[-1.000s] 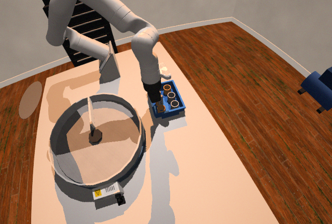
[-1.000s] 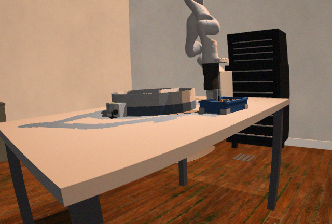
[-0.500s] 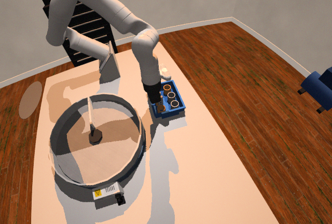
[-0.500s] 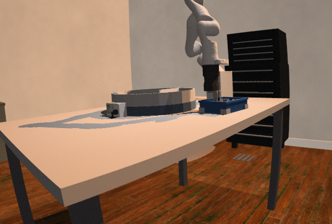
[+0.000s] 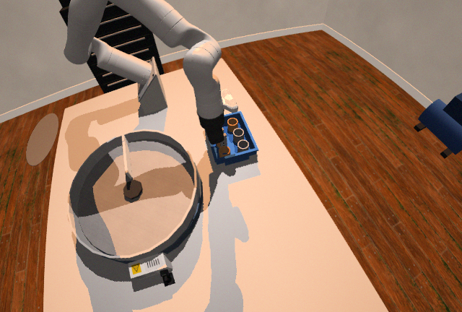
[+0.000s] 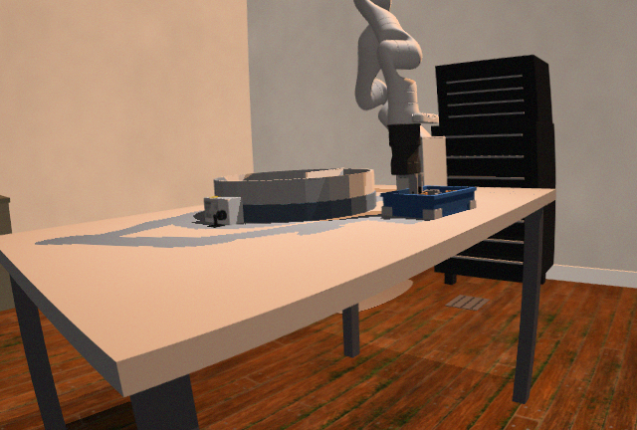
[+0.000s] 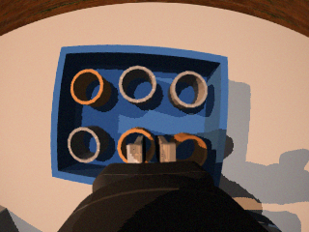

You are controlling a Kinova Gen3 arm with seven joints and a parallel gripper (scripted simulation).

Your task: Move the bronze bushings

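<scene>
My gripper is now 20 mm past the blue crate, 30 mm to the right of it and 20 mm above it. From my hand the other things lie so: turntable disc (110 mm ahead, 320 mm to the right, 10 mm above).
</scene>
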